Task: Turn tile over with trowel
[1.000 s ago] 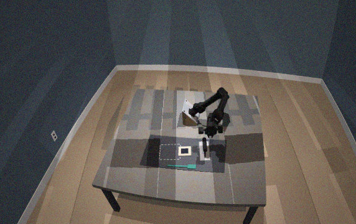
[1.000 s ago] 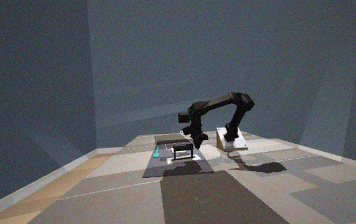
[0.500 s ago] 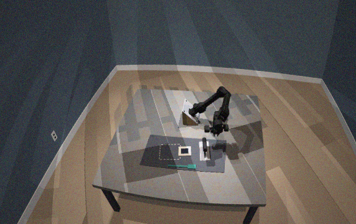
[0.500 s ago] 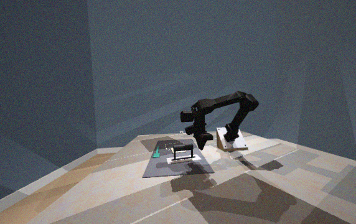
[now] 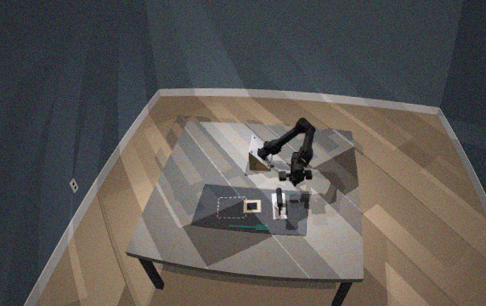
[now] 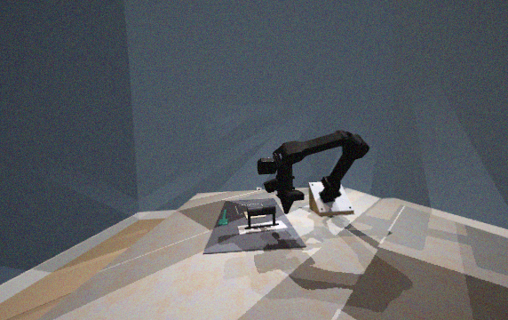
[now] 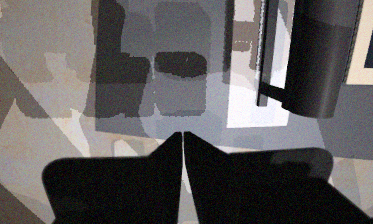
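Right now the tile is 90 mm ahead of my gripper tip, 240 mm to the right of it and 80 mm below it. The rest, counted from my gripper tip: dark mat 100 mm ahead, 240 mm to the right, 100 mm below; teal bar 240 mm ahead, 240 mm to the right, 80 mm below.
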